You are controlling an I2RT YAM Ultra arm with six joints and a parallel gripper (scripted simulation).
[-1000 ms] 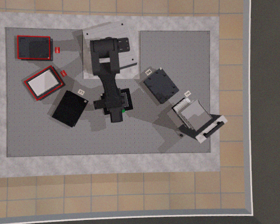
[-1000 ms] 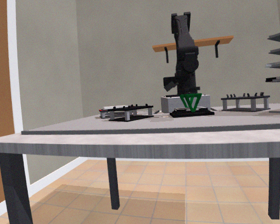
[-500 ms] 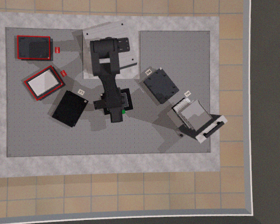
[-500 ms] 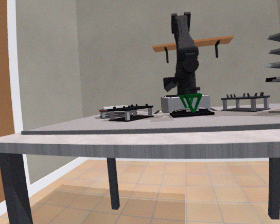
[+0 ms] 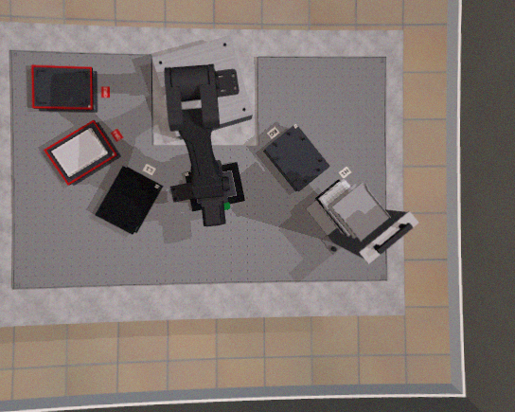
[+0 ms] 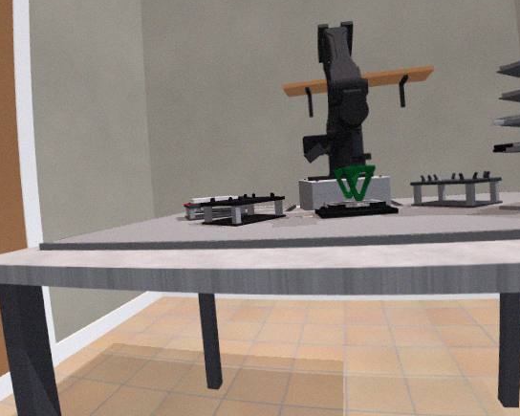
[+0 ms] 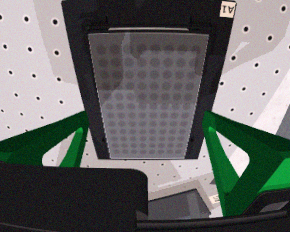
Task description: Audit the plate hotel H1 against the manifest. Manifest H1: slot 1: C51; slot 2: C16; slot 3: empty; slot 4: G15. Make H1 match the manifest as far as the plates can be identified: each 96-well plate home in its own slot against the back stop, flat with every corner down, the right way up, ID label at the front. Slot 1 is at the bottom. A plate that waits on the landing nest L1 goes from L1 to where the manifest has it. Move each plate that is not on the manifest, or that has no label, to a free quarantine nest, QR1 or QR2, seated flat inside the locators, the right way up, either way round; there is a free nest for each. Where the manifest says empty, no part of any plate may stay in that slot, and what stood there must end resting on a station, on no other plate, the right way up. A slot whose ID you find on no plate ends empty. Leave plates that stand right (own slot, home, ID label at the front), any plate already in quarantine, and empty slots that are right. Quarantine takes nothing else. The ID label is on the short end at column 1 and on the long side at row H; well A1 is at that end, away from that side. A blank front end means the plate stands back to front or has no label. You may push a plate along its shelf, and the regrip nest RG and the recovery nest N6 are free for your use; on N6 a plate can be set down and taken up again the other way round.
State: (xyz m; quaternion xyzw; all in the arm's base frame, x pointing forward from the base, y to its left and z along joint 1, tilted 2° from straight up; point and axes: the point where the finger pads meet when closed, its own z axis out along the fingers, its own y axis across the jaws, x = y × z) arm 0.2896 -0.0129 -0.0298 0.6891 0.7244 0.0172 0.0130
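The recovery nest N6 is 30 mm below my hand. Also, from my hand: regrip nest RG: 50 mm behind, 250 mm to the left, 20 mm above; landing nest L1: 250 mm to the right, 10 mm above; white plate: 160 mm behind, 370 mm to the right, 10 mm above.
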